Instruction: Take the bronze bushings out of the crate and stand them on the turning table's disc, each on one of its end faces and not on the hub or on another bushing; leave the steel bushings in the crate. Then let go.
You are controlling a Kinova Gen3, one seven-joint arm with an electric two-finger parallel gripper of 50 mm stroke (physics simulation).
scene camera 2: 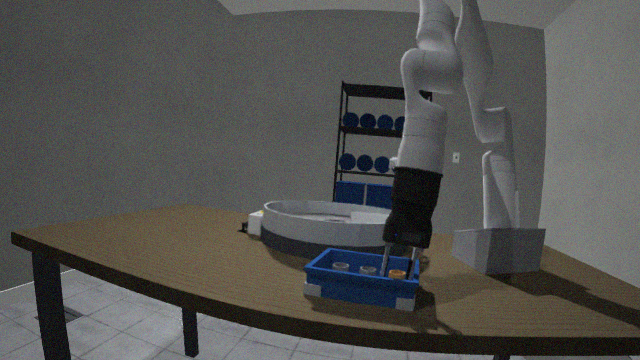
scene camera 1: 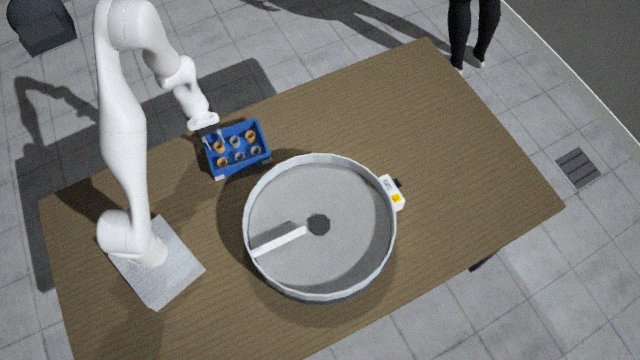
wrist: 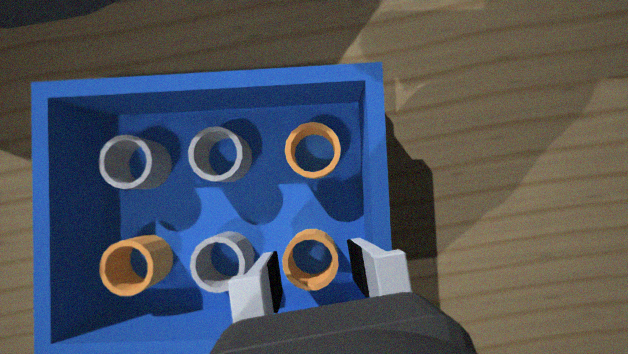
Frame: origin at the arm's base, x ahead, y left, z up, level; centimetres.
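Where they show: gripper, fingertip midpoint: [scene camera 2: 395, 277] [scene camera 1: 216, 143] [wrist: 315, 265]; arm's base, origin of the base link: [scene camera 2: 500, 229] [scene camera 1: 151, 250].
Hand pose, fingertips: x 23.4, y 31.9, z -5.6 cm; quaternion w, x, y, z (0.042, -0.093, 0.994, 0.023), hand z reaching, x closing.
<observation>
Each offset is from my fingertips to the top centre of the thing. "spot": to the spot under its first point.
The blue crate {dx +5.7, dy -2.7, dz +0.9 cm} [scene camera 1: 243, 169] [scene camera 2: 355, 292] [wrist: 210, 80] holds three bronze and three steel bushings. My gripper [scene camera 1: 214, 141] [scene camera 2: 397, 276] [wrist: 315, 265] is open and empty, fingers down at about the crate's rim, one each side of a bronze bushing {dx +0.3, dy +0.1, dz -1.1 cm} [scene camera 1: 219, 150] [wrist: 311, 285]. A second bronze bushing {dx +0.4, dy -6.4, dz -1.1 cm} [scene camera 1: 222, 165] [wrist: 313, 126] and a third {dx +11.0, dy +0.8, dz -1.1 cm} [scene camera 1: 250, 140] [wrist: 162, 255] stand in other corners. Steel bushings {dx +5.7, dy +0.4, dz -1.1 cm} [scene camera 1: 235, 145] {dx +6.1, dy -6.0, dz -1.1 cm} [wrist: 247, 155], {dx +11.4, dy -5.3, dz -1.1 cm} [wrist: 161, 167], [wrist: 245, 240] stand between and in the fourth corner. The turning table's disc {dx +23.1, dy -36.1, dz +2.0 cm} [scene camera 1: 345, 190] carries no bushing in scene camera 1.
A high rim wall [scene camera 1: 393, 225] [scene camera 2: 325, 232] surrounds the disc. A white bar {spot: dx +11.3, dy -38.7, dz +3.5 cm} [scene camera 1: 280, 242] crosses from the wall toward the dark hub {dx +23.1, dy -36.1, dz +2.0 cm} [scene camera 1: 318, 225]. A white control box {dx +46.1, dy -31.8, dz +1.7 cm} [scene camera 1: 392, 192] [scene camera 2: 255, 223] sits outside the wall. The arm's base block [scene camera 1: 175, 272] [scene camera 2: 510, 252] stands on the table.
</observation>
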